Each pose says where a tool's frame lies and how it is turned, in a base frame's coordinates. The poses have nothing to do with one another.
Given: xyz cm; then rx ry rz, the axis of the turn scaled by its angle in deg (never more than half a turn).
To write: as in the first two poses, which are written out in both.
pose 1, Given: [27.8, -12.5, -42.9, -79.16, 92.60, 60.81]
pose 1, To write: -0.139, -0.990, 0.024, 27.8; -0.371, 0.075, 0.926, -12.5; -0.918, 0.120, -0.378, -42.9; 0, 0, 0, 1
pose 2, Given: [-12.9, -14.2, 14.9, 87.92, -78.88, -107.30]
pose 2, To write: -0.349, -0.293, -0.890, -12.9; -0.762, -0.464, 0.452, -14.2; -0.545, 0.836, -0.061, 14.9; 0, 0, 0, 1
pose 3, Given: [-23.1, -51.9, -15.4, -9.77, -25.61, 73.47]
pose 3, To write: 0.213, -0.885, -0.413, -23.1; 0.950, 0.286, -0.122, -51.9; 0.227, -0.367, 0.902, -15.4; 0, 0, 0, 1
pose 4, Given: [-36.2, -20.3, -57.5, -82.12, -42.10, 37.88]
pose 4, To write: 0.623, 0.032, -0.782, -36.2; 0.781, 0.039, 0.624, -20.3; 0.050, -0.999, -0.001, -57.5; 0, 0, 0, 1
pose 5, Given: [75.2, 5.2, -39.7, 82.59, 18.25, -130.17]
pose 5, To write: -0.368, 0.471, -0.802, 75.2; -0.232, -0.882, -0.411, 5.2; -0.900, 0.035, 0.434, -39.7; 0, 0, 0, 1
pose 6, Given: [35.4, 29.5, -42.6, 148.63, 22.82, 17.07]
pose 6, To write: 0.933, 0.224, 0.280, 35.4; 0.332, -0.835, -0.439, 29.5; 0.136, 0.503, -0.854, -42.6; 0, 0, 0, 1
